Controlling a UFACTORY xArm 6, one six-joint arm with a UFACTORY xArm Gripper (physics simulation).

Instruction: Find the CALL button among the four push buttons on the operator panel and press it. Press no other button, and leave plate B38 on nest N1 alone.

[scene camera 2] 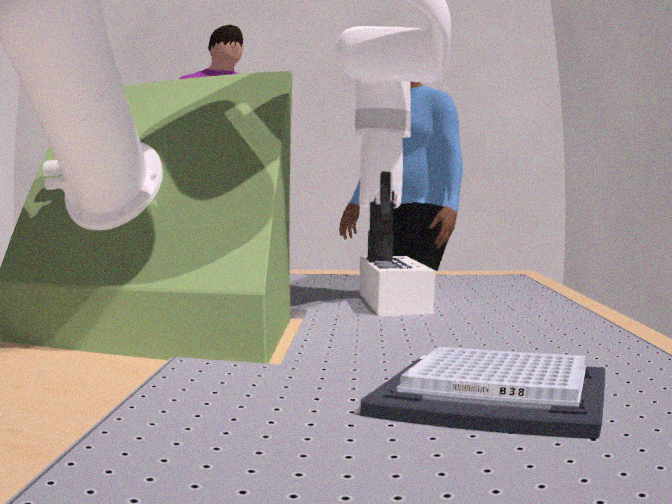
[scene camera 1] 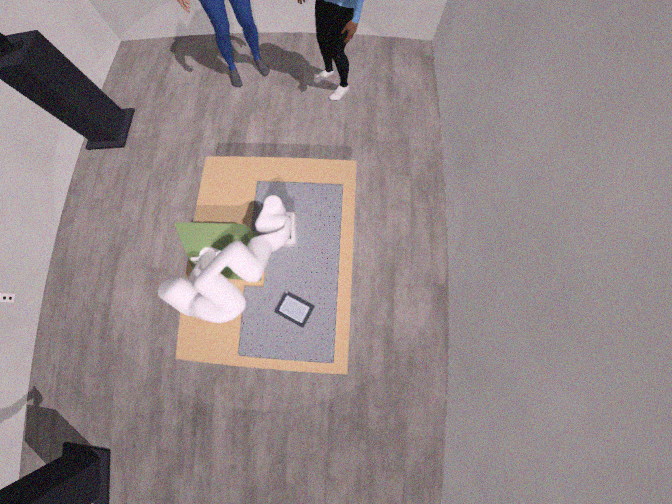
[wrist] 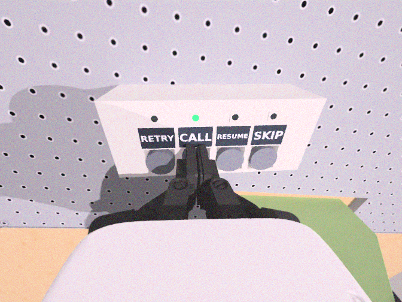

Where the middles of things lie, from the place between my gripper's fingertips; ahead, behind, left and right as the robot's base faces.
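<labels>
Clear plate B38 (scene camera 2: 500, 378) is 60 mm ahead of my hand, 410 mm to the right of it and 30 mm below it. The white operator panel (scene camera 2: 409, 289) is 10 mm to the right of my hand, 20 mm ahead of it and 30 mm below it.
</labels>
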